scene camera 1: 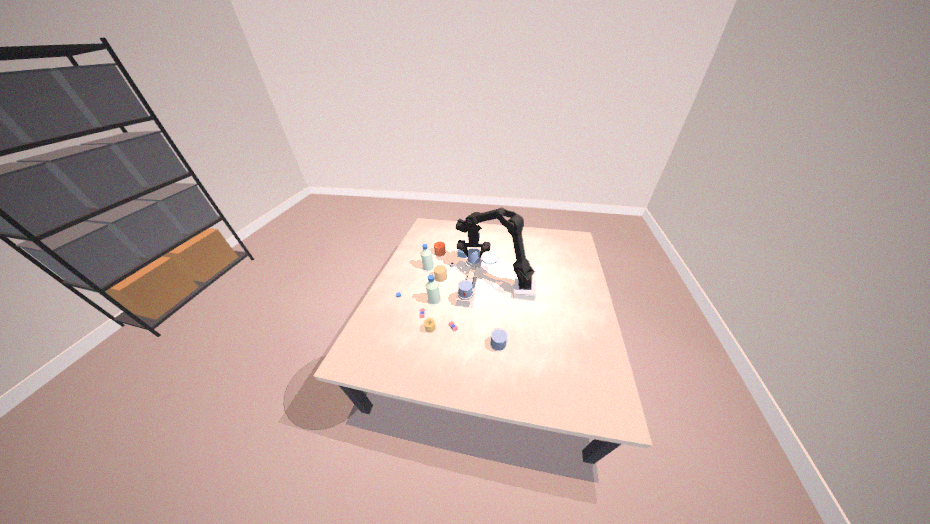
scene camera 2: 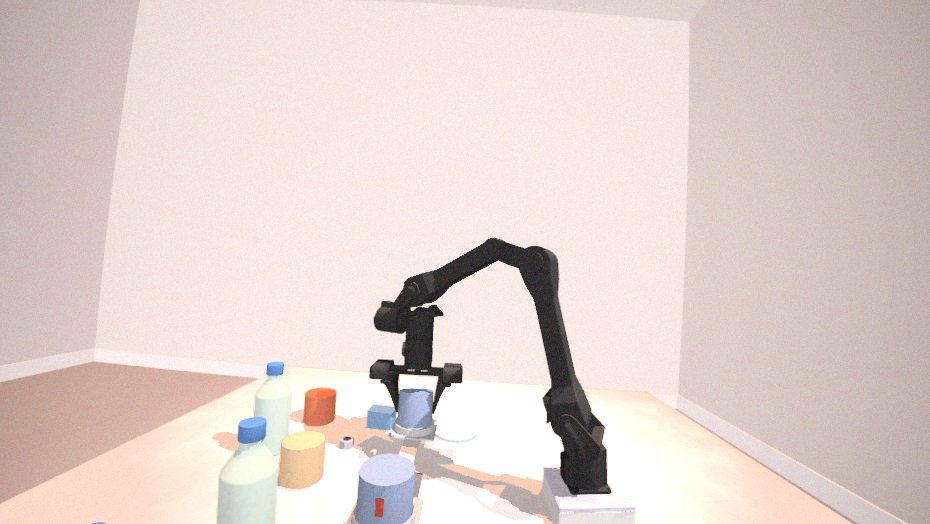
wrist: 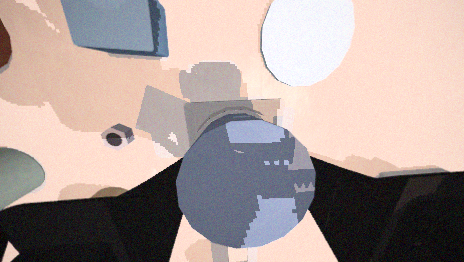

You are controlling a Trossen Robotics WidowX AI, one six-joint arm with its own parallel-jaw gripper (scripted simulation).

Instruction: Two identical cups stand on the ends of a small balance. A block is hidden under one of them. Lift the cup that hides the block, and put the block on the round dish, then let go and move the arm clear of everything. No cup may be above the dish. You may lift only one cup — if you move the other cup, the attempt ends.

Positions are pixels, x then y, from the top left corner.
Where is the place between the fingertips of my gripper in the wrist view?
238, 156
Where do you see a cup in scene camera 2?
415, 404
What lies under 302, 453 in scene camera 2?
A yellow cylinder.
